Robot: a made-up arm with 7 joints.
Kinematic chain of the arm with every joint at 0, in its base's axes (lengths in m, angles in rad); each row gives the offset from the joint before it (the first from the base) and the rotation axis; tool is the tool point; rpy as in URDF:
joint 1: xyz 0 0 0.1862 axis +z
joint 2: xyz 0 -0.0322 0.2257 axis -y
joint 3: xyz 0 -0.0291 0.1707 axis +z
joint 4: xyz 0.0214 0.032 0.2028 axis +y
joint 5: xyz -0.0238 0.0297 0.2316 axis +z
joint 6: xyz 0 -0.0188 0.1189 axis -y
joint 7: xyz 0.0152 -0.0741 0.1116 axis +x
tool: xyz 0 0 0 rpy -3.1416 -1.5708 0
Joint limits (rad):
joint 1: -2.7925..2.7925
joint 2: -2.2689..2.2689
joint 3: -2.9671..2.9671
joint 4: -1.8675..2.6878
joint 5: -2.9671..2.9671
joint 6: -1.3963..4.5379
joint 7: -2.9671..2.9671
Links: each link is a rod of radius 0.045 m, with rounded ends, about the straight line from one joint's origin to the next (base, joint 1, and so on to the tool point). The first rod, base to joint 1, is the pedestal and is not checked.
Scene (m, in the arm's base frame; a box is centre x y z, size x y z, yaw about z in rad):
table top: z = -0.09
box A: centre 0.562 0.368 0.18 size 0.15 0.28 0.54 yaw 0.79
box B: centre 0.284 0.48 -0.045 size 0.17 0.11 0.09 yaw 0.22
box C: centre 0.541 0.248 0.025 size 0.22 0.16 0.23 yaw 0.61
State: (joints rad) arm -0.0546 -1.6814 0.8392 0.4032 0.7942 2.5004 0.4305
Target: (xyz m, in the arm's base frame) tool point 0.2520 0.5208 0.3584
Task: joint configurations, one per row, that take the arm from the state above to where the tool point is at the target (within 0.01 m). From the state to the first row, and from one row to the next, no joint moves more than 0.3 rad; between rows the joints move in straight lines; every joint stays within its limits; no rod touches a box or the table.
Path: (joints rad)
1: 0.0193 -1.4852 0.9946 0.4375 0.5687 2.7663 0.6155
2: 0.0933 -1.2889 1.1501 0.4717 0.3432 3.0322 0.8004
3: 0.1672 -1.0927 1.3055 0.5060 0.1176 3.2981 0.9854
4: 0.2412 -0.8965 1.4610 0.5402 -0.1079 3.5641 1.1704
5: 0.3151 -0.7002 1.6164 0.5745 -0.3334 3.8300 1.3554
6: 0.4382 -0.8477 1.5219 0.6070 -0.0703 3.5896 1.1704
7: 0.5613 -0.9951 1.4274 0.6395 0.1928 3.3491 0.9854
8: 0.6844 -1.1426 1.3329 0.6721 0.4560 3.1087 0.8004
9: 0.8075 -1.2900 1.2383 0.7046 0.7191 2.8683 0.6155
10: 0.9305 -1.4374 1.1438 0.7372 0.9822 2.6279 0.4305

